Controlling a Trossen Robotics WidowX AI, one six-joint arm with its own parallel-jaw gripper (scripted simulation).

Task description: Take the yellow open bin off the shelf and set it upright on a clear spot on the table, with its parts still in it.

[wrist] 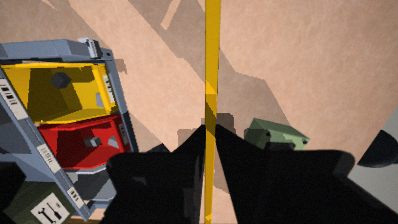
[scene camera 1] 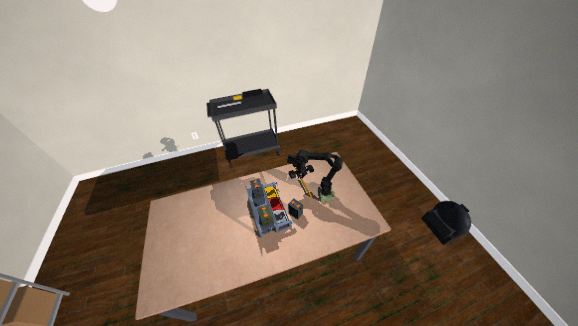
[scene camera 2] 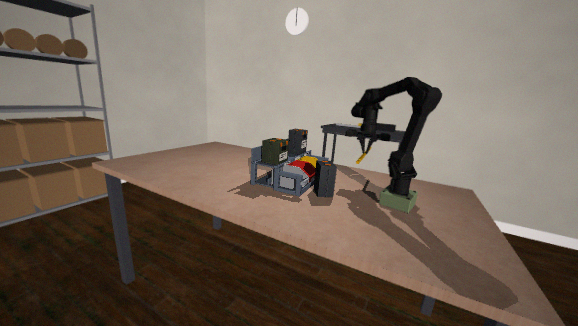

Scene:
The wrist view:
gripper: 209, 128
red bin: 68, 147
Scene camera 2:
dark box: 325, 173

